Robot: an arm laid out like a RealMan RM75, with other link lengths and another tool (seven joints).
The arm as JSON. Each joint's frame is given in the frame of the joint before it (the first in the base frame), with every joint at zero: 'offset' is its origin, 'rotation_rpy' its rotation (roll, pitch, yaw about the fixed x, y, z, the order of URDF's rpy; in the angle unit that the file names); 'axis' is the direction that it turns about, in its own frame. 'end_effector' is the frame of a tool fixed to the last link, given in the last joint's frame.
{
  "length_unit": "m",
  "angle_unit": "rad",
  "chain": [
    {
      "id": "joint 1",
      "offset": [
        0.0,
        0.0,
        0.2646
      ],
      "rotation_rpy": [
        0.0,
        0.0,
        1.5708
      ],
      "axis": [
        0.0,
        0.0,
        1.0
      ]
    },
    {
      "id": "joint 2",
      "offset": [
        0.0,
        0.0,
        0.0
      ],
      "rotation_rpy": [
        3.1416,
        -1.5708,
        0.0
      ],
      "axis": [
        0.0,
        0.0,
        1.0
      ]
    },
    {
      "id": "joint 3",
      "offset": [
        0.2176,
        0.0,
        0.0
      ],
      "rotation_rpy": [
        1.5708,
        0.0,
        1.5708
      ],
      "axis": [
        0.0,
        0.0,
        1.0
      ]
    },
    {
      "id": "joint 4",
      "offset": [
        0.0,
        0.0,
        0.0
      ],
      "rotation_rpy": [
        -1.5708,
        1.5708,
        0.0
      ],
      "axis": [
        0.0,
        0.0,
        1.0
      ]
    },
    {
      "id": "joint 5",
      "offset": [
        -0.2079,
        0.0,
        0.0
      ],
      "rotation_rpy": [
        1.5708,
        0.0,
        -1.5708
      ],
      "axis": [
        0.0,
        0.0,
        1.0
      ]
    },
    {
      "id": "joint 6",
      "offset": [
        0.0,
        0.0,
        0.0
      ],
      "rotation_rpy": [
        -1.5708,
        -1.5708,
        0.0
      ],
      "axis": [
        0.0,
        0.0,
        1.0
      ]
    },
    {
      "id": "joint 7",
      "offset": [
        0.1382,
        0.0,
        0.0
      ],
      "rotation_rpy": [
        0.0,
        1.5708,
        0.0
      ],
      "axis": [
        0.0,
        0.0,
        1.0
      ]
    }
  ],
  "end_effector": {
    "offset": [
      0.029,
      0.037,
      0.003
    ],
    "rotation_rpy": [
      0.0,
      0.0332,
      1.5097
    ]
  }
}
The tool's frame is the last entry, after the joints.
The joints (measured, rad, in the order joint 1, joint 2, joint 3, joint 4, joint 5, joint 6, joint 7), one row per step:
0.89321, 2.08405, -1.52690, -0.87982, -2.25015, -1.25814, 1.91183
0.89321, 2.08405, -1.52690, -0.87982, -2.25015, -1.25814, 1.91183
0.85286, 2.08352, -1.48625, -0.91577, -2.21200, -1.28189, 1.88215
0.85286, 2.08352, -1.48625, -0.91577, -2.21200, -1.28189, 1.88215
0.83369, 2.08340, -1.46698, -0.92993, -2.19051, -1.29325, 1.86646
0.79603, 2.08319, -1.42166, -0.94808, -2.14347, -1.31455, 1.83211
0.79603, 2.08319, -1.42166, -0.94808, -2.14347, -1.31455, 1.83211
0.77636, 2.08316, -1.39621, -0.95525, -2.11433, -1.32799, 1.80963
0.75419, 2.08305, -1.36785, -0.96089, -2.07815, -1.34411, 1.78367
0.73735, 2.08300, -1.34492, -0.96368, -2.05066, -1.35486, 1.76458
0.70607, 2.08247, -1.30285, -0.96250, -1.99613, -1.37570, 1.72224
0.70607, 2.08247, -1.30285, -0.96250, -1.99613, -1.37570, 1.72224
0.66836, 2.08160, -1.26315, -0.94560, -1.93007, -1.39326, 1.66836
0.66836, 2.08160, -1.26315, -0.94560, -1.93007, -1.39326, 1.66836
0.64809, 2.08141, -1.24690, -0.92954, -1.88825, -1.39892, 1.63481
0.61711, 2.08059, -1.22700, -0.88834, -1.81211, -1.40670, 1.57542
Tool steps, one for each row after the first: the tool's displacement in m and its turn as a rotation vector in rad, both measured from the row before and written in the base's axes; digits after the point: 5 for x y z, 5 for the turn. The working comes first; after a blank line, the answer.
Tool pose at each row, in the base's axes (x y z in m, rotation vector in rad; the steps are taken from these numbers as rounded here):
0.13536, 0.38144, -0.02780, -3.02948, -0.06991, -0.38579
0.13536, 0.38144, -0.02780, -3.02948, -0.06991, -0.38579
0.13702, 0.37897, -0.02287, -3.04161, -0.04325, -0.28815
0.13702, 0.37897, -0.02287, -3.04161, -0.04325, -0.28815
0.13814, 0.37757, -0.02066, -3.04715, -0.02969, -0.23874
0.14207, 0.37513, -0.01580, -3.05275, 0.00831, -0.13180
0.14207, 0.37513, -0.01580, -3.05275, 0.00831, -0.13180
0.14403, 0.37368, -0.01316, -3.05507, 0.02506, -0.06931
0.14634, 0.37178, -0.01027, -3.05648, 0.04469, 0.00494
0.14841, 0.37063, -0.00773, -3.05281, 0.06200, 0.06274
0.15305, 0.36828, -0.00314, -3.04231, 0.08863, 0.17211
0.15305, 0.36828, -0.00314, -3.04231, 0.08863, 0.17211
0.16144, 0.36443, 0.00006, -3.02372, 0.12460, 0.29209
0.16144, 0.36443, 0.00006, -3.02372, 0.12460, 0.29209
0.16613, 0.36198, 0.00051, -3.00988, 0.14316, 0.36057
0.17464, 0.35699, -0.00081, -2.98434, 0.18002, 0.47579

0.00000, 0.00000, 0.00000, 0.00000, 0.00000, 0.00000
0.00166, -0.00247, 0.00493, -0.00037, 0.06502, -0.01478
0.00000, 0.00000, 0.00000, 0.00000, 0.00000, 0.00000
0.00112, -0.00140, 0.00221, -0.00084, 0.03283, -0.00758
0.00393, -0.00244, 0.00486, 0.00210, 0.07102, -0.02174
0.00000, 0.00000, 0.00000, 0.00000, 0.00000, 0.00000
0.00196, -0.00145, 0.00264, 0.00017, 0.04132, -0.00919
0.00231, -0.00190, 0.00289, -0.00018, 0.04906, -0.01075
0.00207, -0.00115, 0.00254, 0.00329, 0.03822, -0.00975
0.00464, -0.00235, 0.00459, 0.00686, 0.07239, -0.01455
0.00000, 0.00000, 0.00000, 0.00000, 0.00000, 0.00000
0.00839, -0.00385, 0.00320, 0.00938, 0.08016, -0.02069
0.00000, 0.00000, 0.00000, 0.00000, 0.00000, 0.00000
0.00469, -0.00245, 0.00045, 0.00649, 0.04604, -0.01074
0.00851, -0.00499, -0.00132, 0.00867, 0.07825, -0.02167

